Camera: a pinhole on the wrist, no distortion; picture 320 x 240 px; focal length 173.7 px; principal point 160.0 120.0 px. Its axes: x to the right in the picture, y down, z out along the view. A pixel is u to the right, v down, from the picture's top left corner.
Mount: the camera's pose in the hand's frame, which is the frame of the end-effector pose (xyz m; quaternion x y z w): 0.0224 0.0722 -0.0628 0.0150 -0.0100 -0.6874 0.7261
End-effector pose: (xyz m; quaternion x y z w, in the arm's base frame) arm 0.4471 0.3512 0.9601 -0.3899 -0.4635 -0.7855 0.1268
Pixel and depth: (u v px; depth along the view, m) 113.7 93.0 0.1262
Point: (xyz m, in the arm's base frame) 0.5386 0.3468 1.0396
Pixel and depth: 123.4 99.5 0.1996
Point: 0.5838 0.4022 1.0588
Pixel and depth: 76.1 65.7 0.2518
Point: 0.6922 0.3933 1.0754
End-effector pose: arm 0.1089 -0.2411 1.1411 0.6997 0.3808 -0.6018 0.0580
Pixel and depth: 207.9 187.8 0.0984
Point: 0.1067 -0.2664 1.0616
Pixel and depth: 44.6 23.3 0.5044
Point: 0.0008 -0.8834 1.1389
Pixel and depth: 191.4 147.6 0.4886
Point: -0.2431 -0.4203 0.9544
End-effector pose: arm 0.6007 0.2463 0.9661 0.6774 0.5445 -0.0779 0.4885
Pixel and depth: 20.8 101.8 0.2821
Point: 0.9219 0.0836 1.0424
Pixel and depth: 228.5 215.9 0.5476
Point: 0.8295 0.0779 0.4363
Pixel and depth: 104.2 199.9 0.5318
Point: 1.1038 0.0645 0.7151
